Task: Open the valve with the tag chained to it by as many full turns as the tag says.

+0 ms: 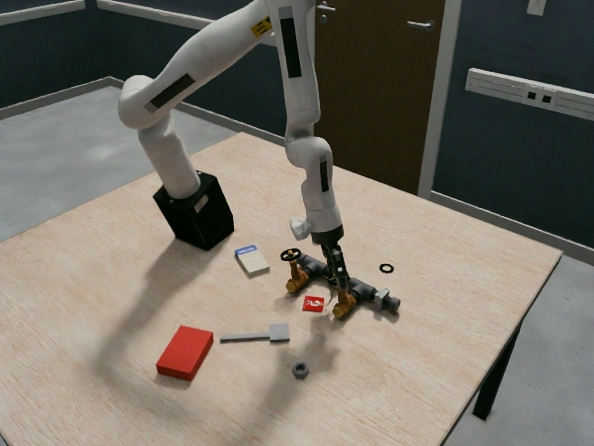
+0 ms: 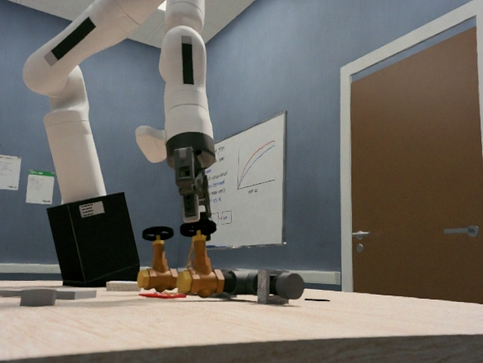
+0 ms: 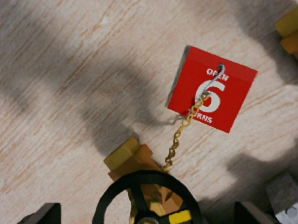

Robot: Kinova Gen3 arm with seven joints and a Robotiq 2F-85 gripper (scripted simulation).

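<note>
My gripper is now 6 cm past the red tag, 3 cm to the left of it and 10 cm above it. Round my hand: red block 13 cm behind, 35 cm to the right, 8 cm below; then white card box 29 cm behind, 3 cm to the right, 9 cm below; then grey t-shaped tool 6 cm behind, 19 cm to the right, 9 cm below.
</note>
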